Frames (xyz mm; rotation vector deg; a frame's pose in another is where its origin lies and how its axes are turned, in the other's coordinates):
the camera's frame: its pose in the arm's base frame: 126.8 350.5 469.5 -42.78 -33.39 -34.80
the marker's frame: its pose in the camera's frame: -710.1 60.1 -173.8 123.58 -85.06 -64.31
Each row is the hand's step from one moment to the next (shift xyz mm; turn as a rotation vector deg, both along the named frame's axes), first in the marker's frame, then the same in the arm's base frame.
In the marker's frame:
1: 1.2 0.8 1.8 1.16 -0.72 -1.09
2: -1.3 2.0 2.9 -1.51 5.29 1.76
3: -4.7 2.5 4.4 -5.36 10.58 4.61
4: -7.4 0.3 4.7 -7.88 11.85 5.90
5: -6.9 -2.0 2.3 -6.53 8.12 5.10
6: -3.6 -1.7 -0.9 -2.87 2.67 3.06
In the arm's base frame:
1: -1.5 -1.1 -1.4 0.43 -1.14 1.25
2: -1.9 1.5 -2.9 -4.56 3.23 -1.45
3: -1.4 4.5 -5.1 -8.46 8.36 -4.51
4: 1.6 5.9 -6.3 -8.92 10.92 -6.22
5: 4.0 4.9 -4.1 -5.90 8.31 -5.55
6: 3.1 2.7 -0.2 -1.95 3.14 -3.33

